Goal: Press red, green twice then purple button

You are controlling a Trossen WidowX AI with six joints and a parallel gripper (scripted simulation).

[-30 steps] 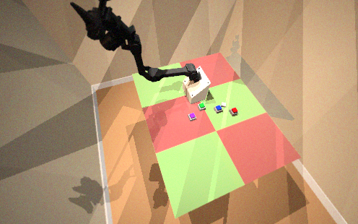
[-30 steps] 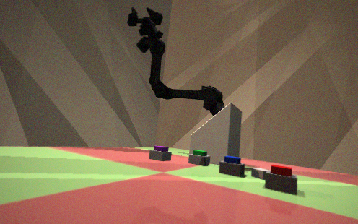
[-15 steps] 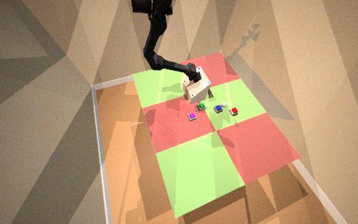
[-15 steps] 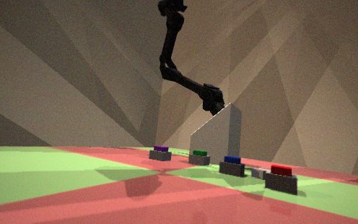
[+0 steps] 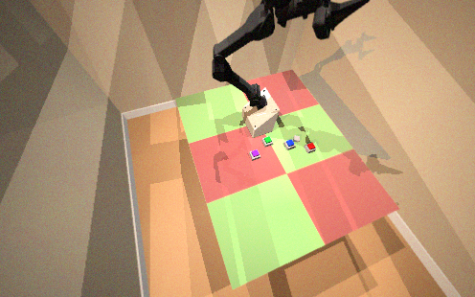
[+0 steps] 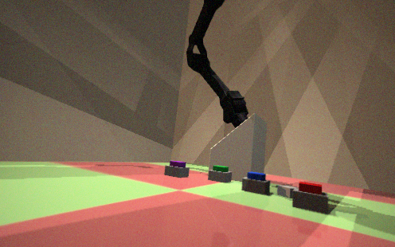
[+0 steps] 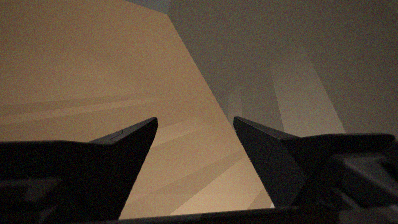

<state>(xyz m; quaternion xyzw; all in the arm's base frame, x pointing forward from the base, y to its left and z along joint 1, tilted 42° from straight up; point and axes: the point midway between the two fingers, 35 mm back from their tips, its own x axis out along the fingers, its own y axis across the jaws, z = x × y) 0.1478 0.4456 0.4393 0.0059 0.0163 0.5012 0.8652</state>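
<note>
Right now my gripper tip is 3 cm past the blue button, 6 cm to the right of it and 74 cm above it.
</note>
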